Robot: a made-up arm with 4 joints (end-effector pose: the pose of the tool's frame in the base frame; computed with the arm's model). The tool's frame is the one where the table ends.
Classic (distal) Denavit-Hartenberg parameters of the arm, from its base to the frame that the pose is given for. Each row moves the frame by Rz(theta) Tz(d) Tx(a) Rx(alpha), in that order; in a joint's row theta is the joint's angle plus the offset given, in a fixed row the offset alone. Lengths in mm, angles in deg.
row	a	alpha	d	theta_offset
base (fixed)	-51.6	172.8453	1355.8	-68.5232
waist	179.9	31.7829	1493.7	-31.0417
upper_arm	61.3	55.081	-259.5	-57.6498
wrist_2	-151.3	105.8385	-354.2	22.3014
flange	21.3	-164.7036	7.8	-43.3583
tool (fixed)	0	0	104.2	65.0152
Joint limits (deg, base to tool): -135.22..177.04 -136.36..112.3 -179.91..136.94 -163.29..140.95
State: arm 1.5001 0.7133 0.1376 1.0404
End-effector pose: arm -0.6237 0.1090 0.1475 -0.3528 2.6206 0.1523
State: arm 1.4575 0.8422 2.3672 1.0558
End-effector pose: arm -0.6778 -0.1075 0.3158 0.6593 0.6683 1.7418
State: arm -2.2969 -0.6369 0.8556 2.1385
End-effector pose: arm 0.1679 0.3762 0.2506 0.3070 2.4229 -0.0841
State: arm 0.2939 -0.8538 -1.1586 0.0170
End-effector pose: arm 0.0950 -0.4452 0.2112 -1.8808 0.4270 -0.5537
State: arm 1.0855 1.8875 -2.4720 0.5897
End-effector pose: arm -0.6627 -0.0094 0.0742 0.2494 -1.7588 1.7337
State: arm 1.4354 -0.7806 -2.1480 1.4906
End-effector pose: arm -0.3434 -0.4134 0.3048 1.8240 0.6146 2.0072
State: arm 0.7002 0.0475 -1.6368 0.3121
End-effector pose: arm -0.3108 -0.5698 0.1320 -1.4491 1.0594 -1.4604
